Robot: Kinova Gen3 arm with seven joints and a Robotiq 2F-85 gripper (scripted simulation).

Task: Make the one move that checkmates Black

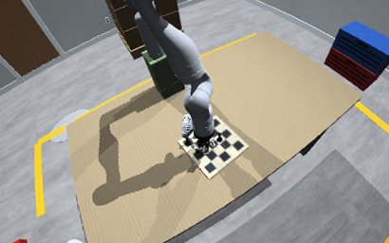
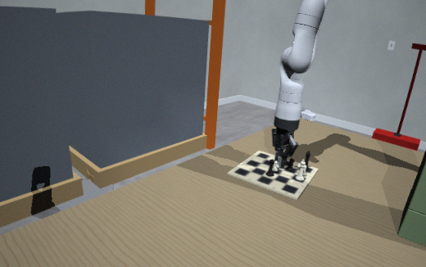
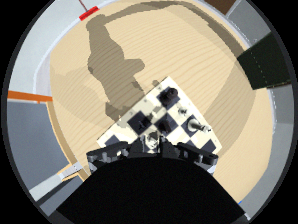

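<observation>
My hand is 4 cm to the right of the chessboard, 3 cm above it and 1 cm past it. The rest, counted from my hand: white chess piece: 9 cm behind, 2 cm to the left; tall black piece: 7 cm behind, 5 cm to the right.
</observation>
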